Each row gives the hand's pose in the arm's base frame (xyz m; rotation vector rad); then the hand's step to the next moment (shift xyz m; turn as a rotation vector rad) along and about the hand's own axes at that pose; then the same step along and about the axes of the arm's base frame.
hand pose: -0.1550 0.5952 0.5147 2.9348 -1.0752 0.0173
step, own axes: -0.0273 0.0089 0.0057 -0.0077 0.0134 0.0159
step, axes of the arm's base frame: -0.0266 0.0107 -0.0060 -0.0145 -0.0056 -0.0159
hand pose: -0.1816 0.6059 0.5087 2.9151 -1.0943 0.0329
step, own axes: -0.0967 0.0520 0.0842 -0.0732 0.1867 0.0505
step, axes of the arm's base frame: -0.1062 0.0216 -0.0860 -0.1775 -0.0941 -0.0492
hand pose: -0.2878 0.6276 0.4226 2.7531 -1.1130 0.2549
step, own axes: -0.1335 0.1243 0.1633 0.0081 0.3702 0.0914
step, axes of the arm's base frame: -0.1656 -0.0331 -0.1772 -0.2442 -0.2876 -0.0558
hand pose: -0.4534 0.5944 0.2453 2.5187 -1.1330 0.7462
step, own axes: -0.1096 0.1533 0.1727 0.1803 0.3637 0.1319
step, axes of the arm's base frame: -0.1183 -0.1102 -0.1979 -0.1292 -0.4067 0.0069
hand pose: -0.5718 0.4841 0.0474 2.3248 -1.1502 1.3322
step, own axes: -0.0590 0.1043 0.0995 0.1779 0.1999 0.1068
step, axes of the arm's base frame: -0.0292 -0.0922 -0.1221 -0.0273 -0.2828 0.0481
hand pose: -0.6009 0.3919 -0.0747 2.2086 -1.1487 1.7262
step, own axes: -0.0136 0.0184 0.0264 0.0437 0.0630 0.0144
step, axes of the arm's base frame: 0.0085 -0.0199 -0.0274 -0.0245 -0.0732 0.0111
